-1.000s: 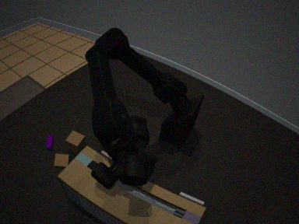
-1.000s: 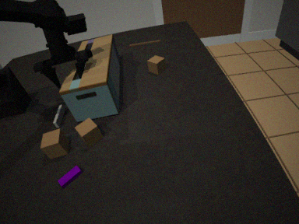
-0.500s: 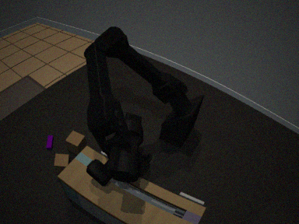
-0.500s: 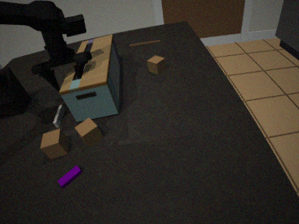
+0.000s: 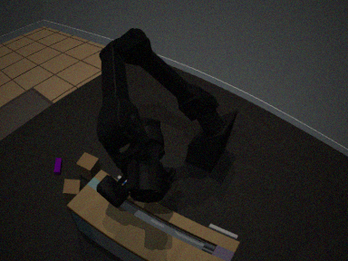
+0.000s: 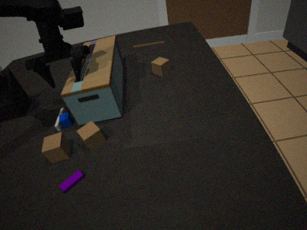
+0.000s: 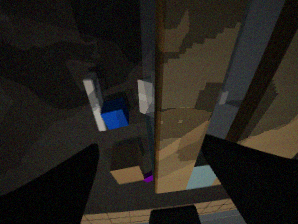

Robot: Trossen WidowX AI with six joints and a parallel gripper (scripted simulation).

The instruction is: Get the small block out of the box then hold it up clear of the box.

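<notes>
Now: the blue block 40 mm behind my gripper tip, 40 mm to the right of it and 100 mm below it.
</notes>
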